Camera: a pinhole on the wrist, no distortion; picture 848 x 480 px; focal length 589.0 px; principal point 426.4 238.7 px. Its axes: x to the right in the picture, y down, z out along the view. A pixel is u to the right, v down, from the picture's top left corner.
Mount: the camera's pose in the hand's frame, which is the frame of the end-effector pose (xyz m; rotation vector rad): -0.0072 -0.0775 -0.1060 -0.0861 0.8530 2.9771
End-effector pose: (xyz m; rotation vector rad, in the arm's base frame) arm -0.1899 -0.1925 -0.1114 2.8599 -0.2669 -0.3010
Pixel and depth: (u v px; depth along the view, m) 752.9 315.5 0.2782
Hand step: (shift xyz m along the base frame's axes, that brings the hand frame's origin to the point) -0.2060 -0.0370 -0.0883
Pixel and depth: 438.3 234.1 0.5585
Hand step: -0.1564 -0.2867 -0.2776
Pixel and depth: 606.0 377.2 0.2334
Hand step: -0.1140 -0.0094 -0.0930
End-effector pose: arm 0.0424 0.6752 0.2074 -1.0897 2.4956 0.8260
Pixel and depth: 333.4 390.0 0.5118
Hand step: -0.0741 0.2636 -0.3085
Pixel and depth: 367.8 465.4 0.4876
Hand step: -0.0065 0.2549 -0.3208
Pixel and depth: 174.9 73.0 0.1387
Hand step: -0.0530 -0.0158 -0.0081
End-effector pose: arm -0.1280 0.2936 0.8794 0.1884 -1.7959 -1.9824
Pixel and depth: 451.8 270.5 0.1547
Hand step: 0.0063 0.0351 -0.0024
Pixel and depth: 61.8 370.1 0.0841
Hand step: -0.0391 -0.0340 -0.0437
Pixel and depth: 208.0 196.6 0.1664
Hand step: -0.0510 0.0087 0.0327
